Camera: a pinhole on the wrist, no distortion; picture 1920 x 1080 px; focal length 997.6 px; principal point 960.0 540.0 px. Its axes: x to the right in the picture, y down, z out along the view. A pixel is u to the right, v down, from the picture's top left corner.
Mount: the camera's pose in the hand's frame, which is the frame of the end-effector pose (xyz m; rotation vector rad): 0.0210 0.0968 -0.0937 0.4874 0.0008 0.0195
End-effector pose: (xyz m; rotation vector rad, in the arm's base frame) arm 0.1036 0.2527 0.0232 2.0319 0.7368 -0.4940
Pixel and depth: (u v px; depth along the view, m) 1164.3 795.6 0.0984
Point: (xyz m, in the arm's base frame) 0.1828 0.2299 0.0411
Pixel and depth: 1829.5 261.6 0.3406
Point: 0.2385 0.2730 -0.3394
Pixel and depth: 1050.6 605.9 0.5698
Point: 0.0426 -0.0298 -0.3281
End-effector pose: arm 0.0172 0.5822 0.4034 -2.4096 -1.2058 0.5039
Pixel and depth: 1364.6 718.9 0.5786
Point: -0.1155 0.9217 0.0068
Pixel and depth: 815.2 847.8 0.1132
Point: 0.0587 0.5493 0.3464
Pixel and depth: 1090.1 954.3 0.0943
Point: 0.0907 0.5626 0.3484
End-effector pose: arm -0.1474 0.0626 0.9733 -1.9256 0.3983 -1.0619
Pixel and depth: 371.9 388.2 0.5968
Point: -0.0590 0.6288 0.9253
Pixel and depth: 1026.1 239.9 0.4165
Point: 0.0304 0.2641 1.1168
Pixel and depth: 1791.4 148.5 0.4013
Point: 0.1859 0.0668 1.2965
